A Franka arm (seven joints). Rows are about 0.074 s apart.
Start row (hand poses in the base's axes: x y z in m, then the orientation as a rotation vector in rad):
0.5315 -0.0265 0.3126 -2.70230 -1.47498 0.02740
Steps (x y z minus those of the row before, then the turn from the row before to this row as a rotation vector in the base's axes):
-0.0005 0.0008 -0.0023 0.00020 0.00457 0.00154
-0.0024 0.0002 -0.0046 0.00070 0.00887 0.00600
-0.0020 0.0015 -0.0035 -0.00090 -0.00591 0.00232
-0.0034 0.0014 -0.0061 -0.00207 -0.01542 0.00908
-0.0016 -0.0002 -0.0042 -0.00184 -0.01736 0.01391
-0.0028 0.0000 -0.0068 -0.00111 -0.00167 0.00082
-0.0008 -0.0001 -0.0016 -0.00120 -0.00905 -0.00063
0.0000 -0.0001 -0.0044 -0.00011 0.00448 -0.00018
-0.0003 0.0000 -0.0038 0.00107 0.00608 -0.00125
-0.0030 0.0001 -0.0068 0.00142 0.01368 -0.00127
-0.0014 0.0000 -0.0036 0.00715 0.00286 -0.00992
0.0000 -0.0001 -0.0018 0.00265 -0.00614 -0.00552
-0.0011 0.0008 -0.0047 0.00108 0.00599 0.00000
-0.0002 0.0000 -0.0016 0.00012 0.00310 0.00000
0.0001 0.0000 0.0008 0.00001 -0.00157 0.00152
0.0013 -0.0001 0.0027 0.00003 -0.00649 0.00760
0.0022 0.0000 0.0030 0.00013 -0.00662 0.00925
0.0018 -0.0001 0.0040 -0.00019 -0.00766 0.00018
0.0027 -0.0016 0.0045 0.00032 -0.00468 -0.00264
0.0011 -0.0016 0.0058 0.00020 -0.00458 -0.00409
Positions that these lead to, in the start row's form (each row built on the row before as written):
0.5310 -0.0257 0.3103 -2.69912 -1.47577 0.03348
0.5286 -0.0255 0.3057 -2.69048 -1.48122 0.04517
0.5266 -0.0240 0.3022 -2.69198 -1.48631 0.03805
0.5232 -0.0226 0.2961 -2.69332 -1.50357 0.01935
0.5216 -0.0228 0.2919 -2.69142 -1.52777 -0.00204
0.5188 -0.0228 0.2851 -2.69233 -1.52979 -0.00341
0.5180 -0.0229 0.2835 -2.69745 -1.53188 -0.01472
0.5180 -0.0230 0.2791 -2.69584 -1.53049 -0.00859
0.5177 -0.0230 0.2753 -2.69347 -1.52673 -0.00125
0.5147 -0.0229 0.2685 -2.68765 -1.52072 0.01600
0.5133 -0.0229 0.2649 -2.68841 -1.50371 0.01396
0.5133 -0.0230 0.2631 -2.69300 -1.49689 0.00345
0.5122 -0.0222 0.2584 -2.68972 -1.49482 0.01069
0.5120 -0.0222 0.2568 -2.68836 -1.49392 0.01476
0.5121 -0.0222 0.2576 -2.68787 -1.49639 0.01272
0.5134 -0.0223 0.2603 -2.68481 -1.50838 0.00436
0.5156 -0.0223 0.2633 -2.68040 -1.52257 -0.00419
0.5174 -0.0224 0.2673 -2.68352 -1.52501 -0.01432
0.5201 -0.0240 0.2718 -2.68718 -1.52263 -0.02097
0.5212 -0.0256 0.2776 -2.69199 -1.51831 -0.02746

